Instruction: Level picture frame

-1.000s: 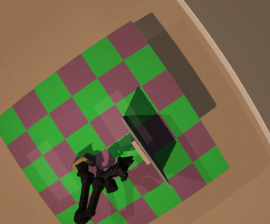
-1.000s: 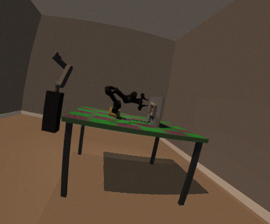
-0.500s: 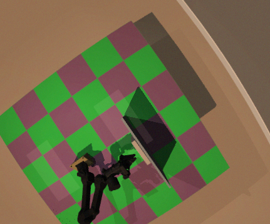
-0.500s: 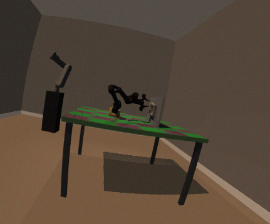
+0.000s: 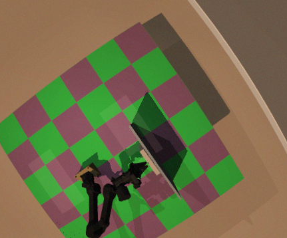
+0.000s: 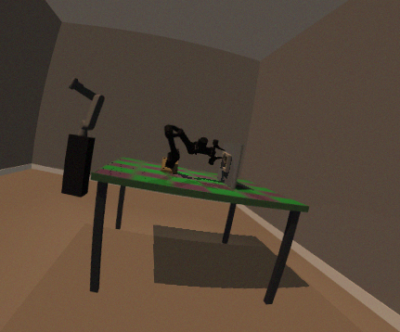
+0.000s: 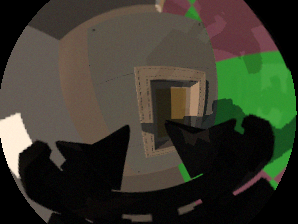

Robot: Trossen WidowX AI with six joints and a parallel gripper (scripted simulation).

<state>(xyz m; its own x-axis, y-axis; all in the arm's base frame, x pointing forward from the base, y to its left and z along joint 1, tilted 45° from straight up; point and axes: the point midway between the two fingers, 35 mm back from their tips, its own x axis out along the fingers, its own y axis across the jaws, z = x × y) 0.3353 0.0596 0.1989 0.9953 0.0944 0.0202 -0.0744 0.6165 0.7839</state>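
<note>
My gripper tip is now 3 cm short of the picture frame, 1 cm to the right of it and 5 cm above it. Round my gripper tip: grey wall panel: 4 cm ahead, 6 cm below.
</note>
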